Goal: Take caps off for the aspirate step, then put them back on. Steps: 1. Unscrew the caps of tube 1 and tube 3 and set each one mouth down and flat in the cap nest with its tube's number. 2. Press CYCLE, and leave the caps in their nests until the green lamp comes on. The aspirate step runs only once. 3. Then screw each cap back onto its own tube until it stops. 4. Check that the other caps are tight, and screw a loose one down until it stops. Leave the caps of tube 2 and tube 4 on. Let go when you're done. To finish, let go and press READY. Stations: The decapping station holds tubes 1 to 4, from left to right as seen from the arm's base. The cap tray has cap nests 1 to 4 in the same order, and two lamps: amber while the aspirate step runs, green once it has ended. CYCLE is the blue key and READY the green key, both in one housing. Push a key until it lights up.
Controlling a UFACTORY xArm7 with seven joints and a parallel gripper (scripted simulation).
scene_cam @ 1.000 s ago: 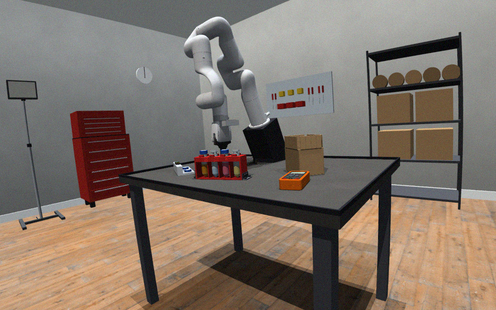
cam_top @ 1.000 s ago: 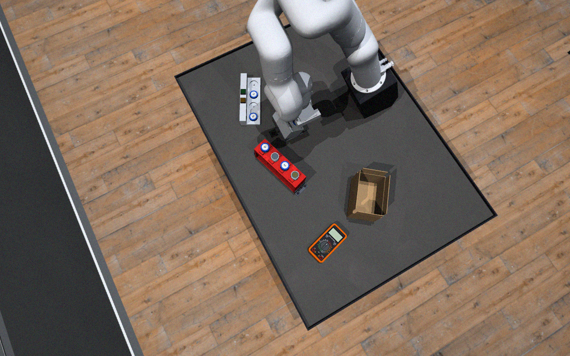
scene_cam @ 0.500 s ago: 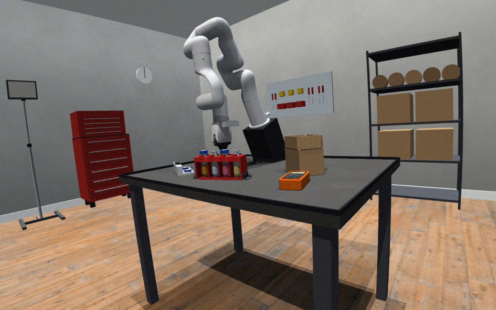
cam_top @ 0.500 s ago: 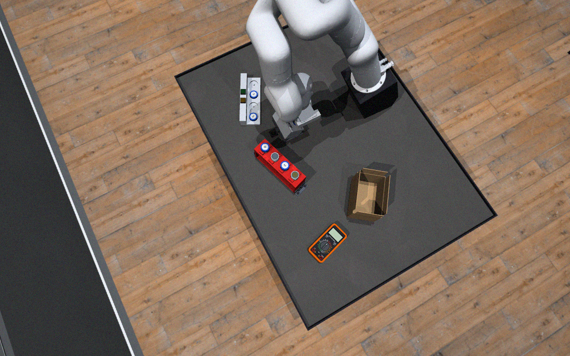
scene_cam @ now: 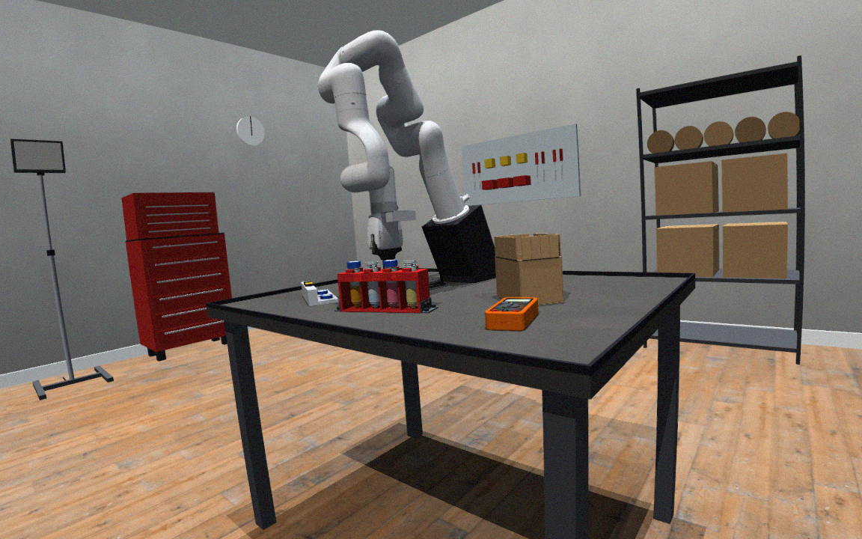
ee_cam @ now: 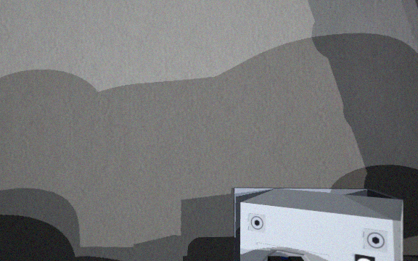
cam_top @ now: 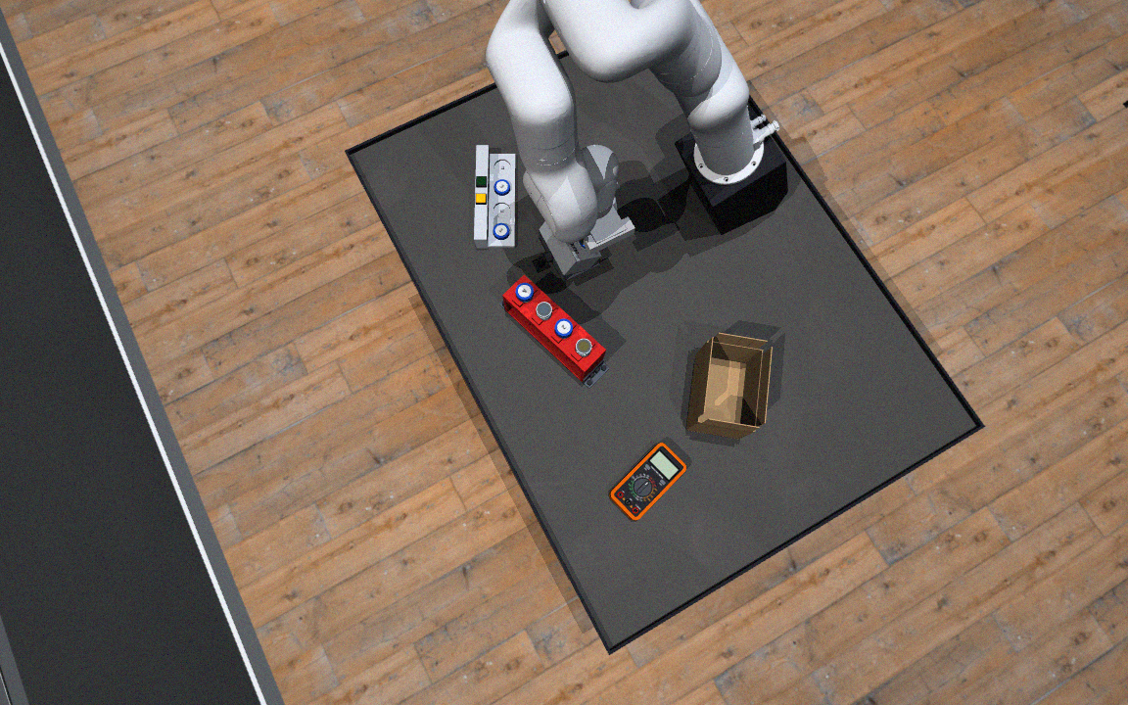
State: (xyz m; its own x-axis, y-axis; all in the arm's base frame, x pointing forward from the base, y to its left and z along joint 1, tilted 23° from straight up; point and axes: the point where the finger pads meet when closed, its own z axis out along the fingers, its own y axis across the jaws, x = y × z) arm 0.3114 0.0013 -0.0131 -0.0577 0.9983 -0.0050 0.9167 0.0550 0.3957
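My gripper is now 20 mm above the blue key. Round my hand: green key (40 mm to the right, 20 mm below, 10 mm ahead); then key housing (30 mm below, 20 mm to the right, 20 mm ahead); then orange multimeter (480 mm to the left, 80 mm ahead, 70 mm below).
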